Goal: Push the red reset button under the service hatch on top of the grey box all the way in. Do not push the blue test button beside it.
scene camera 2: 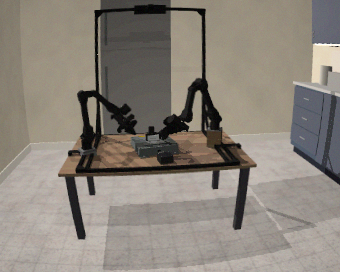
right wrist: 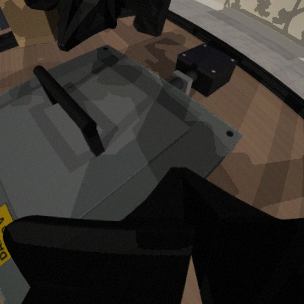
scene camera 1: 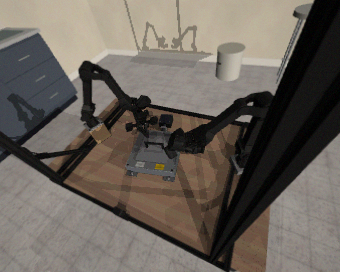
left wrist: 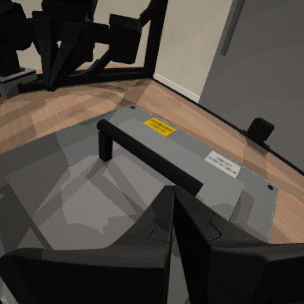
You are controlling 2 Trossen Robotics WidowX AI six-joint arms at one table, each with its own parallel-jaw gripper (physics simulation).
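The grey box sits mid-table. Its service hatch lies flat over the top and carries a black bar handle. The red reset button and the blue test button do not show in any view. My left gripper is shut and empty, over the box near one end of the handle; contact cannot be told. My right gripper is shut and empty, beside and above the box.
A black block is at the box's side. A wooden block is under the left arm's base. Yellow and white labels mark one box edge. Black rails border the table.
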